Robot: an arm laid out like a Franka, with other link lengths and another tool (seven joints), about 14 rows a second.
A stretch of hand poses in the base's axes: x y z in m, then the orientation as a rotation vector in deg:
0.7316, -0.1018, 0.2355, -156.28, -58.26, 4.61
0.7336, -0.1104, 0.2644, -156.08, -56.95, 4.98
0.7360, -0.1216, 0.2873, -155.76, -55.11, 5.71
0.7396, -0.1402, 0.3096, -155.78, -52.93, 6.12
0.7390, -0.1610, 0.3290, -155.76, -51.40, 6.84
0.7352, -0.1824, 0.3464, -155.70, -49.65, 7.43
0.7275, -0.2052, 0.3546, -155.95, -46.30, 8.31
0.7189, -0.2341, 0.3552, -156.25, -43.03, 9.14
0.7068, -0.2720, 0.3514, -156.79, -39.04, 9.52
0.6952, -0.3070, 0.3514, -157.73, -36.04, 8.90
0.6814, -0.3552, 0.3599, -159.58, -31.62, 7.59
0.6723, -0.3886, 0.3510, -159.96, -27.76, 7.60
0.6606, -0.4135, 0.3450, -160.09, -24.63, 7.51
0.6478, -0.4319, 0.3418, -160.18, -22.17, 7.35
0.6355, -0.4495, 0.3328, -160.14, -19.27, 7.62
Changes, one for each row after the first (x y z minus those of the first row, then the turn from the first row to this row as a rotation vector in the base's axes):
0.0020, -0.0086, 0.0289, 0.45, 0.54, -0.77
0.0044, -0.0198, 0.0518, 1.04, 1.45, -1.84
0.0080, -0.0384, 0.0741, 1.48, 2.11, -3.24
0.0074, -0.0592, 0.0935, 1.69, 2.85, -4.18
0.0036, -0.0806, 0.1109, 2.01, 3.56, -5.28
-0.0041, -0.1034, 0.1191, 2.32, 4.63, -7.48
-0.0127, -0.1323, 0.1197, 2.52, 5.62, -9.65
-0.0248, -0.1702, 0.1159, 2.71, 6.34, -12.39
-0.0364, -0.2052, 0.1159, 2.57, 6.10, -14.62
-0.0502, -0.2534, 0.1244, 1.96, 5.29, -17.99
-0.0593, -0.2868, 0.1155, 2.14, 5.72, -20.66
-0.0710, -0.3117, 0.1095, 2.42, 6.05, -22.82
-0.0838, -0.3301, 0.1063, 2.64, 6.25, -24.53
-0.0961, -0.3477, 0.0973, 2.87, 6.81, -26.50

